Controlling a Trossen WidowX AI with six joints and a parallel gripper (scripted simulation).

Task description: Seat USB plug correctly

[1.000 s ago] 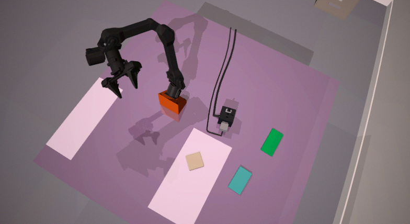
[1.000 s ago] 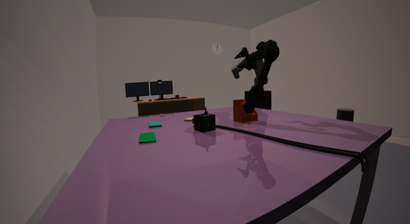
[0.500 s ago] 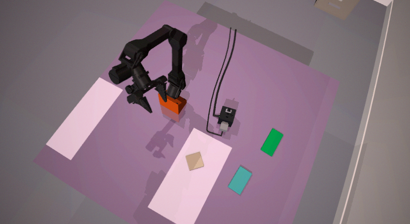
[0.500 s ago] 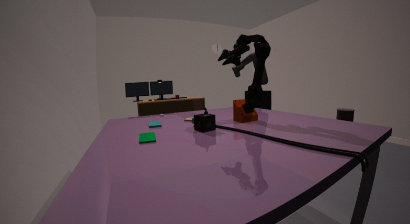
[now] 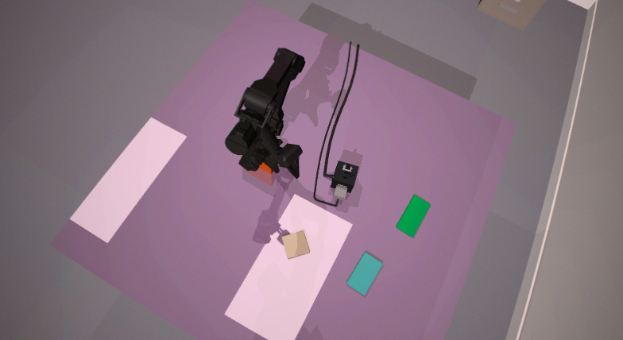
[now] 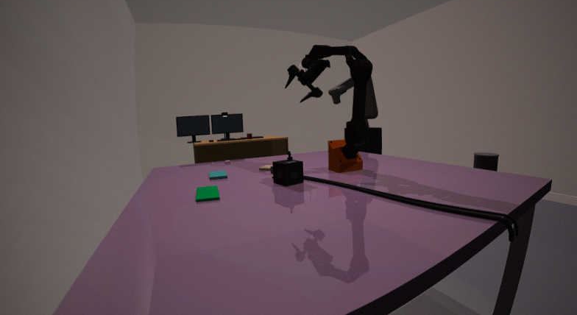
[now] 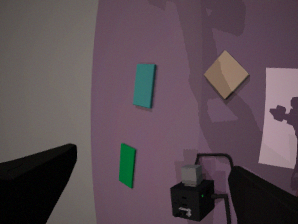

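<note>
Now: the usb plug 240 mm below my gripper tip, 220 mm to the left of it and 120 mm ahead of it. From my gripper tip the other things lie so: teal tile 340 mm ahead, 330 mm below, 60 mm to the right; tan tile 330 mm below, 90 mm to the right, 90 mm ahead; green tile 410 mm ahead, 330 mm below, 210 mm to the left.
</note>
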